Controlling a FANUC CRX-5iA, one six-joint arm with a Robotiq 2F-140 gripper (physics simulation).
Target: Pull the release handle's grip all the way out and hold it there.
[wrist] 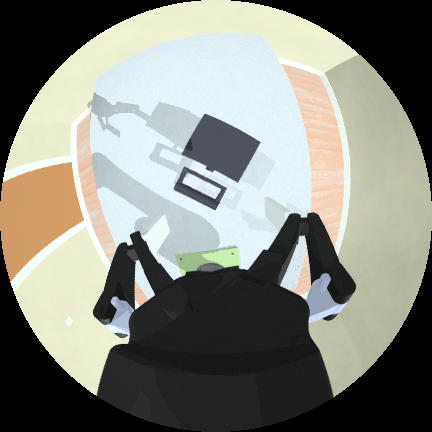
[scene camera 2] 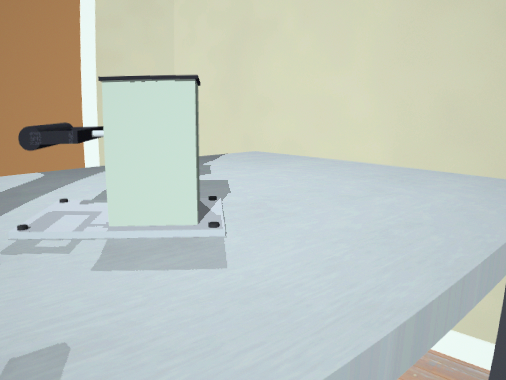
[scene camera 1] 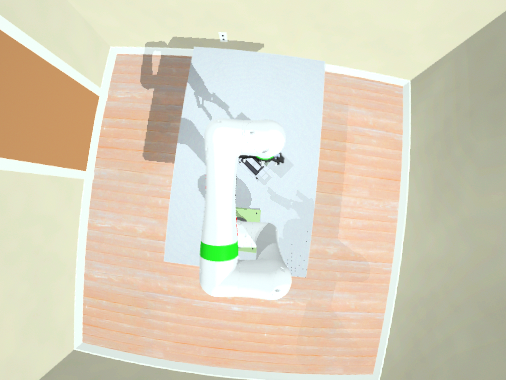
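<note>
The release handle's grip (scene camera 1: 251, 166) (scene camera 2: 47, 136) (wrist: 195, 198) is a black rectangular loop standing out from one side of a pale green box (scene camera 2: 150, 150) with a dark lid (wrist: 222, 147). A short white rod (scene camera 2: 98, 133) shows between grip and box in scene camera 2. The box stands on a clear base plate (scene camera 2: 150, 234) with dark bolts. My gripper (scene camera 1: 262, 161) (wrist: 214, 214) is open and empty, with its pads wide apart. In the wrist view the grip lies ahead of the fingers, apart from them. In scene camera 1 my arm hides the box and part of the gripper.
The light grey table (scene camera 1: 295, 100) (scene camera 2: 300, 300) (wrist: 240, 65) carries the box and a green mounting plate (scene camera 1: 254, 215) (wrist: 215, 256) at the arm's base. The white arm (scene camera 1: 220, 190) passes over the table. Shadows of arm and gripper fall across the table.
</note>
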